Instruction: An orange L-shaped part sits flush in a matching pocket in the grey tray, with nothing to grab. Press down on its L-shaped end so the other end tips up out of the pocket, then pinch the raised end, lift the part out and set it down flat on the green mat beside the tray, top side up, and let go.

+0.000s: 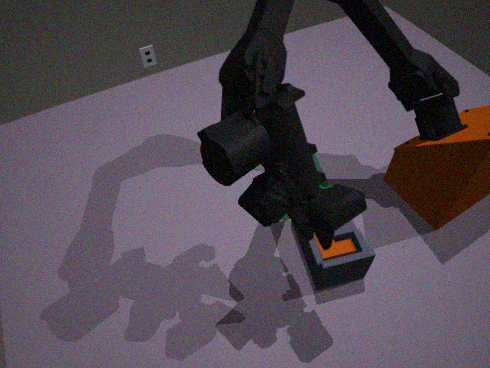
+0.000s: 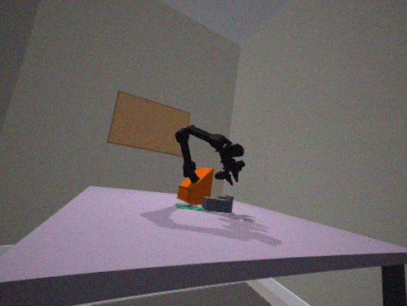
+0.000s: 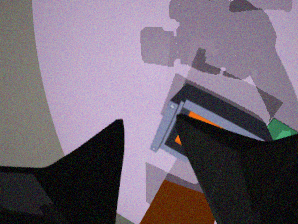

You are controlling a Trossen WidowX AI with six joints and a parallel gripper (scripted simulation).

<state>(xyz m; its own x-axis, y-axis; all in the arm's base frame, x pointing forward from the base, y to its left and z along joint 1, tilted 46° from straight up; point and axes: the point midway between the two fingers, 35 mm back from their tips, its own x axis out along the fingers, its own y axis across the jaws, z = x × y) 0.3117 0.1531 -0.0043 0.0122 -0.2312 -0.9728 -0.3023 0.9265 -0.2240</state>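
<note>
The orange L-shaped part is 11 cm below my gripper tip, 6 cm behind it and 5 cm to the right of it. Round my gripper tip: green mat 22 cm to the right, 18 cm below, 8 cm behind.
</note>
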